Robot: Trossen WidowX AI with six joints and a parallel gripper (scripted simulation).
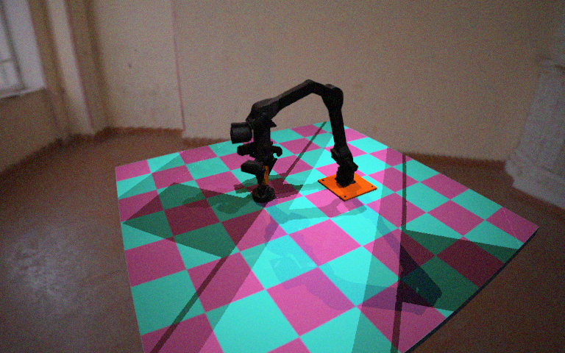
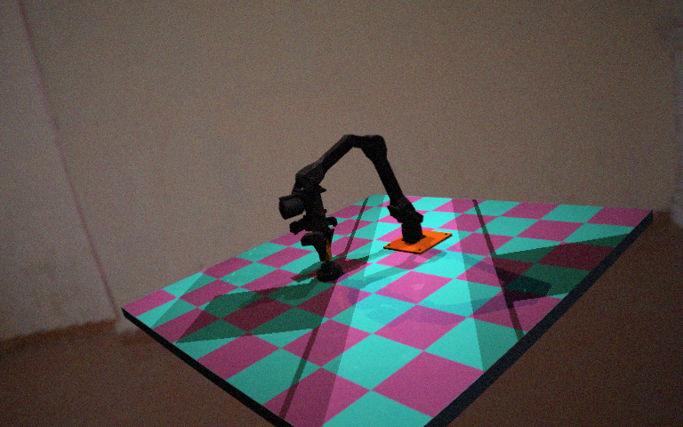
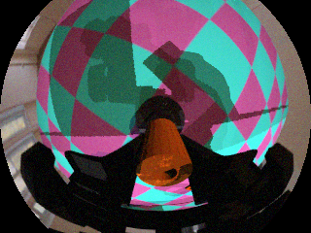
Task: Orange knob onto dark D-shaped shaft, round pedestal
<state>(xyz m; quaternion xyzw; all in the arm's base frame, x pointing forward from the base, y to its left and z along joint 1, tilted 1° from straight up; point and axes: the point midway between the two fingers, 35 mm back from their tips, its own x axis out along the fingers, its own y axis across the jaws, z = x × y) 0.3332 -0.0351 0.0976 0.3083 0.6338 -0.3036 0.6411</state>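
Now: gripper tip 20 mm below the orange knob. The rest, counted from my gripper tip: round pedestal (40 mm below).
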